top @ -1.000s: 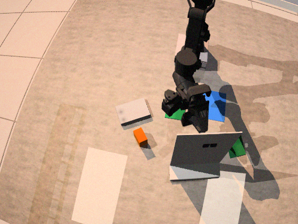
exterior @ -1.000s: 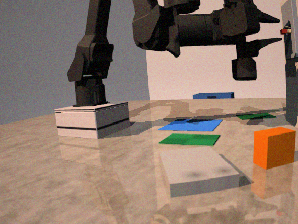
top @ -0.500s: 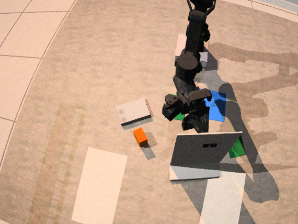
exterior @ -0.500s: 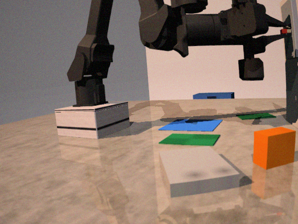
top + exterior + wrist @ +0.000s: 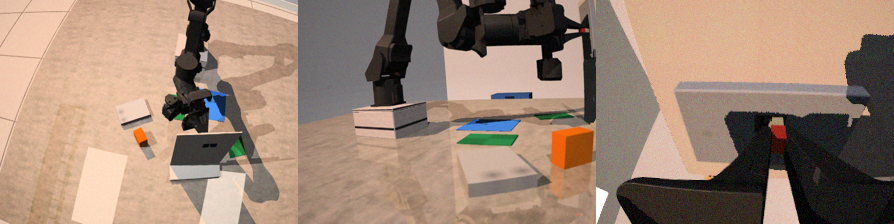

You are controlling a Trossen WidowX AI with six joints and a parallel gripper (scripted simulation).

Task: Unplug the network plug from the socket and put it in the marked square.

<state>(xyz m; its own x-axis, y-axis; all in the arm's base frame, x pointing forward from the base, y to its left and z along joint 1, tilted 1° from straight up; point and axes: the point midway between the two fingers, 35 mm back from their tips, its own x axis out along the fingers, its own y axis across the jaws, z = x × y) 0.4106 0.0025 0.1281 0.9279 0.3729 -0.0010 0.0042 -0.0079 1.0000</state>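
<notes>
Right now the blue square is 21 cm behind my gripper tip, 5 cm to the left of it and 19 cm below it. Round my gripper tip: orange block: 6 cm behind, 19 cm to the right, 17 cm below; then grey panel: 2 cm ahead, 1 cm to the left, 7 cm below; then network plug: 1 cm ahead.
</notes>
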